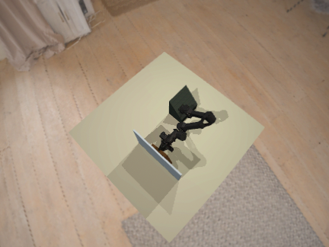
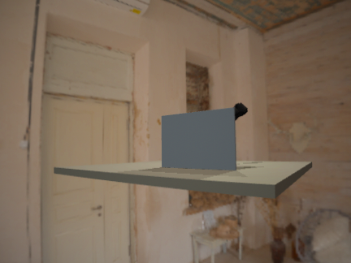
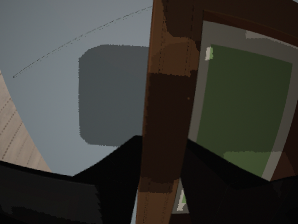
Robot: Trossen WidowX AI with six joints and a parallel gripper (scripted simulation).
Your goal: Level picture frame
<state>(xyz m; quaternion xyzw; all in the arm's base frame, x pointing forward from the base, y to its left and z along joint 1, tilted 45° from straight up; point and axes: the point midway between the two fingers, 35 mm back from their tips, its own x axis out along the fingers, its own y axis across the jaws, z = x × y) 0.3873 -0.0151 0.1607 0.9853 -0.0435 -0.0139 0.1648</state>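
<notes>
The picture frame lies 5 cm below my gripper tip, 2 cm to the left of it and 1 cm ahead of it. The rest, counted from my gripper tip: grey-blue wall panel 7 cm below, 2 cm ahead, 1 cm to the left.
</notes>
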